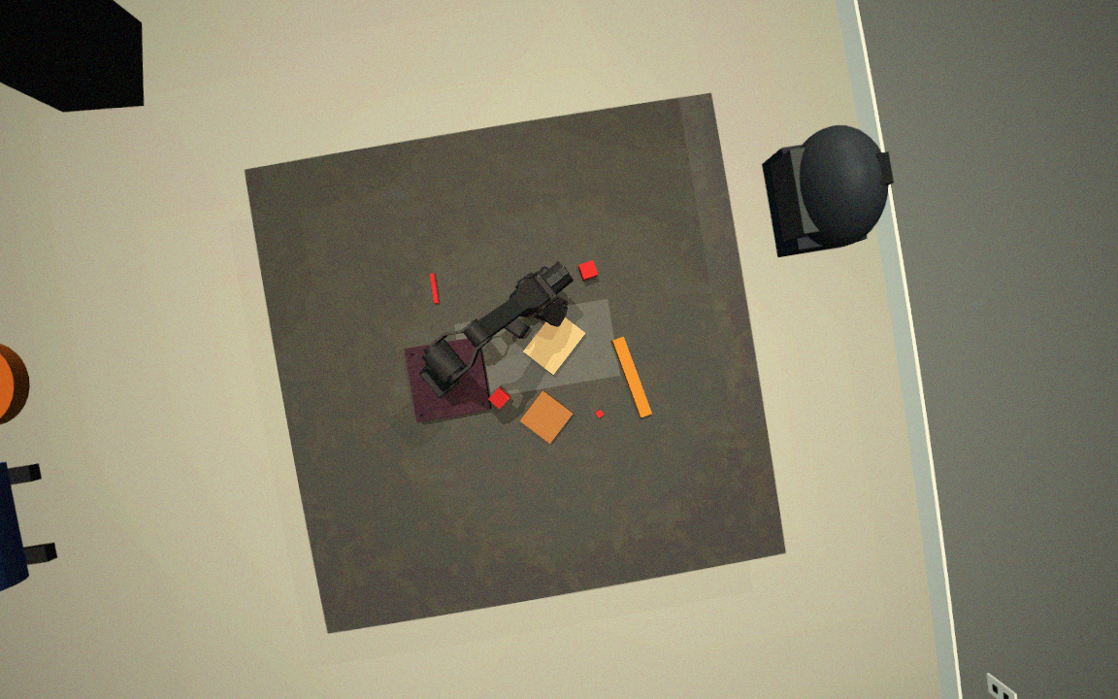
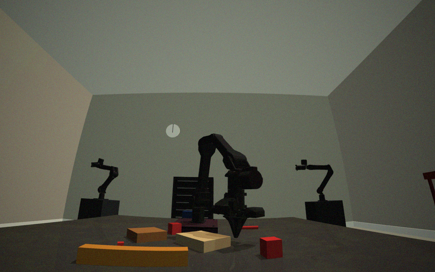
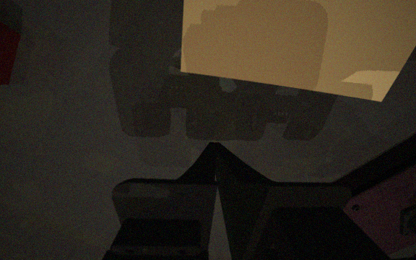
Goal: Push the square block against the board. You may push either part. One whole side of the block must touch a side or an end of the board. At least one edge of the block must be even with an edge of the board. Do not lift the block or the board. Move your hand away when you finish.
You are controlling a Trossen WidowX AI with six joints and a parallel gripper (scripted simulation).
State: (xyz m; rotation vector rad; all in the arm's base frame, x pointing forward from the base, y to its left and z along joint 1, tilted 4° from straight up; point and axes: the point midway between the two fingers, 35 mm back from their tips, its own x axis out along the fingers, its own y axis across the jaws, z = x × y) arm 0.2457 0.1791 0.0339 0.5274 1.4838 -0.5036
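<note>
Right now the square block is 300 mm to the right of my gripper tip and 20 mm ahead of it. Also, from my gripper tip: thin red stick 260 mm behind, 60 mm to the left, 10 mm below; then long orange board 260 mm ahead, 210 mm to the right; then tan board 100 mm to the right, 50 mm ahead.
</note>
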